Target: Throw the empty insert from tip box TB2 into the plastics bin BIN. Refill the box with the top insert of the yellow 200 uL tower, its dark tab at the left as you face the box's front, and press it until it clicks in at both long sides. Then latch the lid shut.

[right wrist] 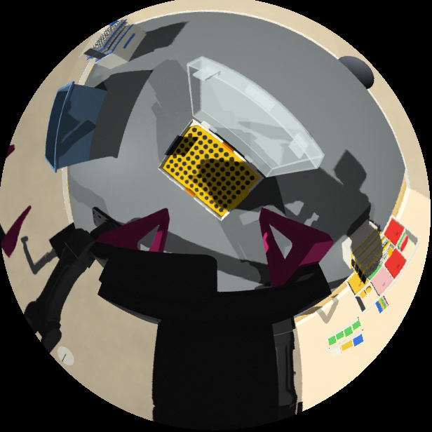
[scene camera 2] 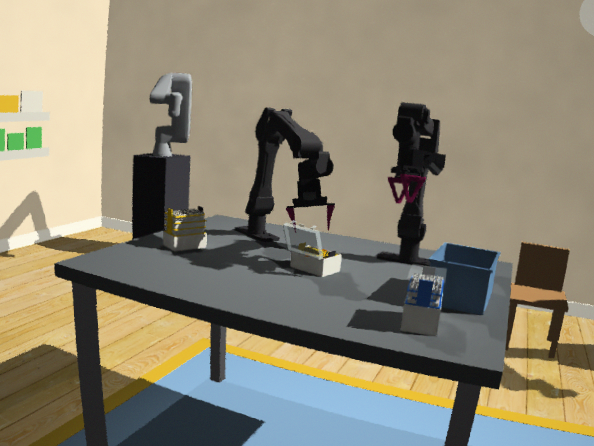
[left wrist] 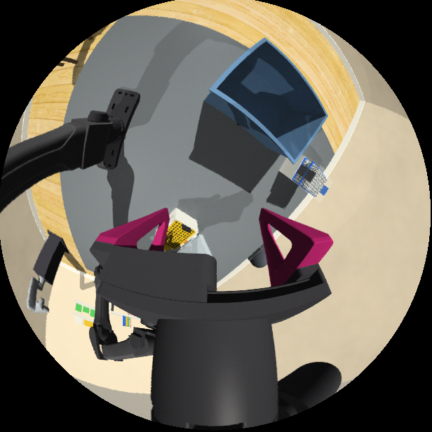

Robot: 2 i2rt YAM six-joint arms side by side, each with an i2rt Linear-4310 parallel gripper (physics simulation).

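Where they show: left gripper, fingertip midpoint: (scene camera 2: 403, 203); right gripper, fingertip midpoint: (scene camera 2: 312, 231); left arm's base at its link origin: (scene camera 2: 408, 261); right arm's base at its link origin: (scene camera 2: 256, 234).
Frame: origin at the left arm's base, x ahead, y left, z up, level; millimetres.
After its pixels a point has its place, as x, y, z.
Note:
Tip box TB2 (scene camera 2: 315, 263) @[313, -206, 33] (left wrist: 186, 218) stands mid-table with its clear lid (scene camera 2: 303, 240) @[340, -237, 101] (right wrist: 250, 117) open. The yellow insert (left wrist: 179, 235) (right wrist: 212, 167) sits in it with empty holes; its dark tab (right wrist: 181, 145) is at the left end in the right wrist view. The yellow tower (scene camera 2: 185, 222) @[332, -642, 89] (right wrist: 371, 250) stands at the table's left in the scene view, with layered inserts. The blue bin (scene camera 2: 462, 282) @[382, 216, 75] (left wrist: 270, 95) (right wrist: 75, 127) is at the right. My right gripper (scene camera 2: 312, 227) @[237, -253, 104] (right wrist: 214, 212) is open and empty above the box. My left gripper (scene camera 2: 406, 197) @[226, 9, 225] (left wrist: 213, 212) is open and empty, high above the table.
A blue tip tower (scene camera 2: 424, 305) @[582, 155, 68] (left wrist: 309, 176) (right wrist: 114, 44) stands beside the bin. A grey arm (scene camera 2: 180, 107) stands on a dark pedestal (scene camera 2: 160, 195) behind the table (scene camera 2: 250, 295) @[571, -273, 0]. A brown chair (scene camera 2: 542, 270) is beyond the right end.

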